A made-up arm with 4 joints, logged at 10 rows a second.
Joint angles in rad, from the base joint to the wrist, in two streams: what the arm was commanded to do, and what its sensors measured. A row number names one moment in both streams.
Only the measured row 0 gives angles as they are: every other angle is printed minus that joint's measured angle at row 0.
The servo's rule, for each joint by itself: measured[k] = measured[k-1] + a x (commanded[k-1-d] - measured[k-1]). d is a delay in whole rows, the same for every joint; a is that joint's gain. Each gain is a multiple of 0.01, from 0.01 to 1. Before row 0 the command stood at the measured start. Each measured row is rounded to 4 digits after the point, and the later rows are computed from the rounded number. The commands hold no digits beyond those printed.
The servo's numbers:
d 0
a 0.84 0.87 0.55 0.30
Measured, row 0:
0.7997, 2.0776, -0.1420, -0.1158
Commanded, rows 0 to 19:
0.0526, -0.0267, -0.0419, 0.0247
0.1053, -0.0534, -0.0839, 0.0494
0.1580, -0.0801, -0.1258, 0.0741
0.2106, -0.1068, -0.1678, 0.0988
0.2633, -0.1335, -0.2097, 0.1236
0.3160, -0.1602, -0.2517, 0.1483
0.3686, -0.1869, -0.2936, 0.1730
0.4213, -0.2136, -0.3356, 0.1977
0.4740, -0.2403, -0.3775, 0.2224
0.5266, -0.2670, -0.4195, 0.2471
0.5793, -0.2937, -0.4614, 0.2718
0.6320, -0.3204, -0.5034, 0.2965
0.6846, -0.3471, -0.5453, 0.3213
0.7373, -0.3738, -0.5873, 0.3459
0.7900, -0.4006, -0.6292, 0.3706
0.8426, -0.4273, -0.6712, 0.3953
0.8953, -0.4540, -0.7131, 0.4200
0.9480, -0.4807, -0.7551, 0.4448
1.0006, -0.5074, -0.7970, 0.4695
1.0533, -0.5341, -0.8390, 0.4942
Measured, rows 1 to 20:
0.0442, -0.0232, -0.0230, 0.0074
0.0955, -0.0495, -0.0565, 0.0200
0.1480, -0.0761, -0.0946, 0.0362
0.2006, -0.1028, -0.1349, 0.0550
0.2533, -0.1295, -0.1760, 0.0756
0.3060, -0.1562, -0.2176, 0.0974
0.3586, -0.1829, -0.2594, 0.1201
0.4113, -0.2096, -0.3013, 0.1434
0.4640, -0.2363, -0.3432, 0.1671
0.5166, -0.2630, -0.3852, 0.1911
0.5693, -0.2897, -0.4271, 0.2153
0.6220, -0.3164, -0.4691, 0.2397
0.6746, -0.3431, -0.5110, 0.2642
0.7273, -0.3698, -0.5530, 0.2887
0.7800, -0.3966, -0.5949, 0.3133
0.8326, -0.4233, -0.6369, 0.3379
0.8853, -0.4500, -0.6788, 0.3625
0.9380, -0.4767, -0.7208, 0.3872
0.9906, -0.5034, -0.7627, 0.4119
1.0433, -0.5301, -0.8047, 0.4366

